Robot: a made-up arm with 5 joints. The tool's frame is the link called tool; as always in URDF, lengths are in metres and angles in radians.
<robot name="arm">
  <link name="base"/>
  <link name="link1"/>
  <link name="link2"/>
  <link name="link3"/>
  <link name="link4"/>
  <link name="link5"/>
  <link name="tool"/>
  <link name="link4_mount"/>
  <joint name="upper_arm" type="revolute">
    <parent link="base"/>
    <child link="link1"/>
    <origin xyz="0.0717 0.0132 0.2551" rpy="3.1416 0 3.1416"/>
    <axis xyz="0 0 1"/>
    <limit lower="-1.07" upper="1.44" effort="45" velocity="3"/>
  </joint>
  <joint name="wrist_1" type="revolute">
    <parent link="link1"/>
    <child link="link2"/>
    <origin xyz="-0.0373 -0.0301 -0.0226" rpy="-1.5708 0 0"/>
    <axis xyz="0 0 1"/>
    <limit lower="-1.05" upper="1.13" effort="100" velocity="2.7"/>
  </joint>
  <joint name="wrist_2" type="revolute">
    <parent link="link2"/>
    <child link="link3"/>
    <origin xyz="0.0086 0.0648 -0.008"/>
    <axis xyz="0 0 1"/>
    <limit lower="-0.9" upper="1.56" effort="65" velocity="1.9"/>
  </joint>
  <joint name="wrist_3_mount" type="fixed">
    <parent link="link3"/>
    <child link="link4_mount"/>
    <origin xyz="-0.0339 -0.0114 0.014"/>
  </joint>
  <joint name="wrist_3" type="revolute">
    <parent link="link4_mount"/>
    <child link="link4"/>
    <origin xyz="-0.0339 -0.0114 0.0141" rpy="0 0 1.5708"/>
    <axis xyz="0 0 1"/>
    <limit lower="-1.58" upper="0.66" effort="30" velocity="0.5"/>
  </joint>
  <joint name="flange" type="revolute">
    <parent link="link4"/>
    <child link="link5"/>
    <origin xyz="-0.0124 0.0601 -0.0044" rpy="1.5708 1.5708 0"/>
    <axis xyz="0 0 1"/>
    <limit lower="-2.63" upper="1.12" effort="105" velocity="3"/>
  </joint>
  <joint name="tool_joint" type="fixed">
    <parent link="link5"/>
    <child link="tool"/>
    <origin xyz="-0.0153 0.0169 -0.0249" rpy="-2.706 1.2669 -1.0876"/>
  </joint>
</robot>
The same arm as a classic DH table. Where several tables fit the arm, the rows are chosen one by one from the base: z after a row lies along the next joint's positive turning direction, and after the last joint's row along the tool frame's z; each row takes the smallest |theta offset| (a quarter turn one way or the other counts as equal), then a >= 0, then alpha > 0; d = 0 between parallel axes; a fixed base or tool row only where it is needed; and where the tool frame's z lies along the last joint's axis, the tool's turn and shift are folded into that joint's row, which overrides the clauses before.
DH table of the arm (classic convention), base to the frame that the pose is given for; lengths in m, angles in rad. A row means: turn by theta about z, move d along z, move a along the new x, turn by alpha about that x. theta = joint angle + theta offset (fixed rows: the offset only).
base (fixed): d 0; theta0 0.1821; a 0.0729; alpha 3.1416
upper_arm: d -0.2777; theta0 0.1821; a 0.0373; alpha 1.5708
wrist_1: d 0; theta0 1.4389; a -0.0654; alpha 0
wrist_2: d 0; theta0 -1.1144; a 0.0715; alpha 0
wrist_3: d -0.0144; theta0 1.2464; a 0.0124; alpha -1.5708
flange: d -0.0801; theta0 -1.5414; a 0.0148; alpha 1.8455
tool (fixed): d 0.018; theta0 -1.7024; a 0; alpha 0
Joint limits (rad, base to tool): -1.07..1.44 -1.05..1.13 -0.9..1.56 -1.58..0.66 -2.63..1.12

